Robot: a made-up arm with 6 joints.
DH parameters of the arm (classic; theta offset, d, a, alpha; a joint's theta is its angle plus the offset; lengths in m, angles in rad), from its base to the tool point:
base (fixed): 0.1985 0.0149 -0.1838 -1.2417
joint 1: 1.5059 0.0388 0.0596 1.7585
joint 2: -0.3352 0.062 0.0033 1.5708
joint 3: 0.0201 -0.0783 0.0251 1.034
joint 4: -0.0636 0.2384 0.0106 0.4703
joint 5: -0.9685 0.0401 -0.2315 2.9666
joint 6: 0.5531 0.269 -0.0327 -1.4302
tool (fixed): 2.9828 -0.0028 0 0
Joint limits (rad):
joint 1: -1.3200..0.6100
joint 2: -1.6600..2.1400
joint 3: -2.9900..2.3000
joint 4: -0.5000..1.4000
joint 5: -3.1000..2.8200
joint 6: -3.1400..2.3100
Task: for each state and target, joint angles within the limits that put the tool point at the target. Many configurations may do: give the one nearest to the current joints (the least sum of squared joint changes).
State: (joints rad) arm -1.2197 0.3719 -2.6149 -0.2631 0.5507 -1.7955
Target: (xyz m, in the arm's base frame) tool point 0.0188 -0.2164 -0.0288
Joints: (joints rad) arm -1.2195 0.1600 -2.4635 -0.0365 -0.0534 -1.5317
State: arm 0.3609 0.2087 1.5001 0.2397 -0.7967 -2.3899
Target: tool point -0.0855 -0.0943 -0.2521
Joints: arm -0.1541 1.1994 1.4640 0.0953 -0.8336 -2.5811
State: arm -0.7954 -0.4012 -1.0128 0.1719 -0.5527 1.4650
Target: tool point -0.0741 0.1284 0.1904
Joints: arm -0.2727 -0.9569 -0.4881 0.6614 0.0807 1.6627
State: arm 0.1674 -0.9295 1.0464 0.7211 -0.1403 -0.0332
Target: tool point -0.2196 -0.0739 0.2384
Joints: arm -0.2227 -1.0369 0.9500 0.3263 -0.6349 -0.2005
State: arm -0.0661 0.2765 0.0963 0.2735 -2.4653 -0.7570
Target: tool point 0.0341 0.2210 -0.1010
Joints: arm -0.3734 0.6387 0.1082 0.3535 -3.0150 -0.6659
